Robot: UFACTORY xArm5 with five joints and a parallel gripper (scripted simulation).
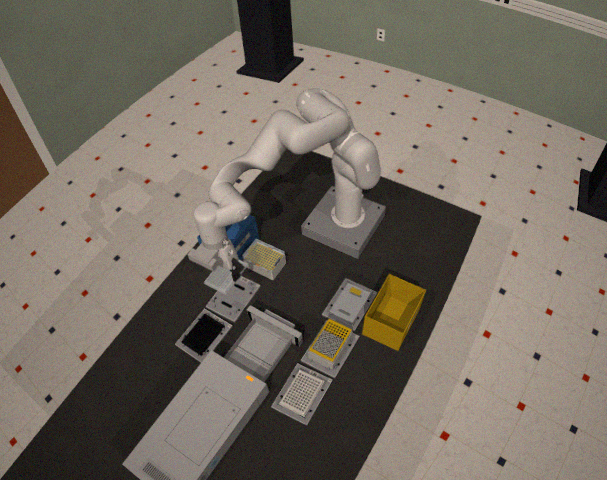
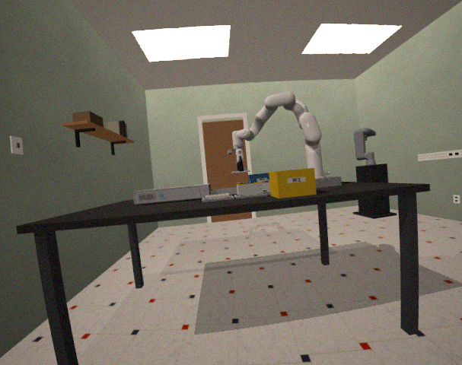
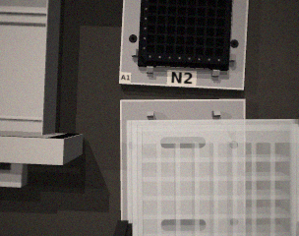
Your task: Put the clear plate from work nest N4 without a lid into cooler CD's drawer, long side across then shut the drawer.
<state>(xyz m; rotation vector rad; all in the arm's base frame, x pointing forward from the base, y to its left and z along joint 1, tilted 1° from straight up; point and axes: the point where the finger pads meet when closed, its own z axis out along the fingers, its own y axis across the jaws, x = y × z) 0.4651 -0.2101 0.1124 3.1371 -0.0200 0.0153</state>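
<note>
Right now my hand is 15 cm short of the drawer, 19 cm to the right of it and 12 cm above it. The rest, counted from my hand: black plate 17 cm ahead, 1 cm to the right, 14 cm below; blue bin 18 cm behind, 12 cm to the right, 12 cm below; clear plate 1 cm below.
</note>
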